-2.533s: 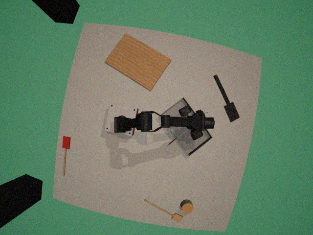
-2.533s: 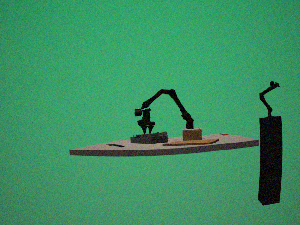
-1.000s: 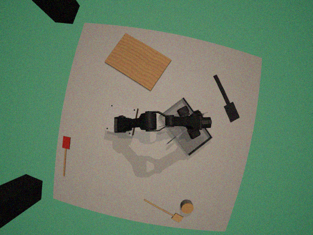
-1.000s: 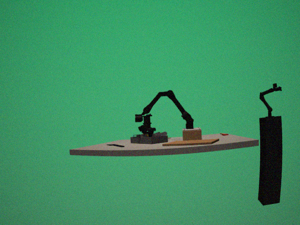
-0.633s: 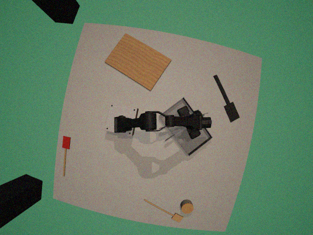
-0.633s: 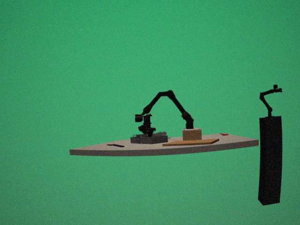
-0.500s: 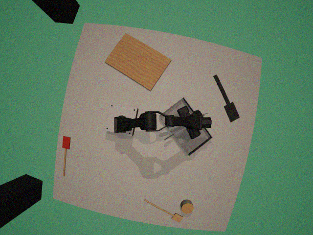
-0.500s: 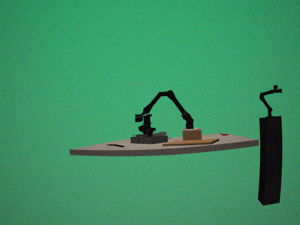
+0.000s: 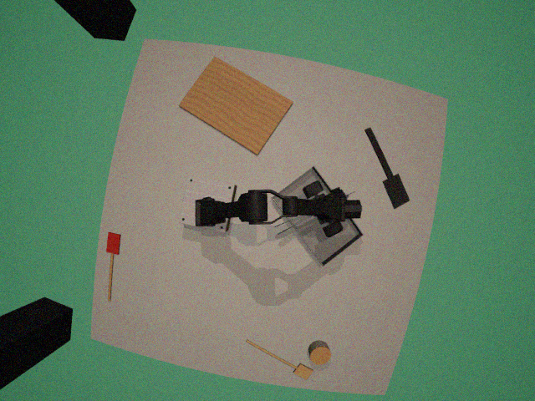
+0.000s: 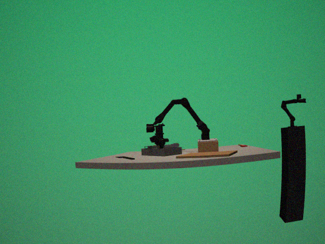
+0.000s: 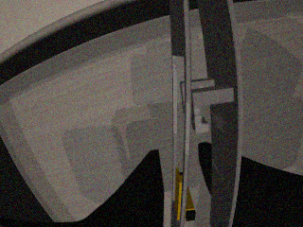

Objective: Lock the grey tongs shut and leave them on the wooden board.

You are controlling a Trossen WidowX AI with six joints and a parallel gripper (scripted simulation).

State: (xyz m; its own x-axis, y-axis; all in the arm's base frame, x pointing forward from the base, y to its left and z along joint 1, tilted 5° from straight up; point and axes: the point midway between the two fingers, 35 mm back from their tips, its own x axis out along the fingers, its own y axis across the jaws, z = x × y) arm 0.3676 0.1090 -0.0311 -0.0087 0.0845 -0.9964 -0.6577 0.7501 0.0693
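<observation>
My gripper tip is 30 mm to the left of the roasting tin. Also, from my gripper tip: wooden board (390 mm behind, 310 mm to the left, 20 mm below); black spatula (230 mm ahead, 200 mm to the left, 30 mm below); yellow mark (40 mm above, 10 mm to the left).
</observation>
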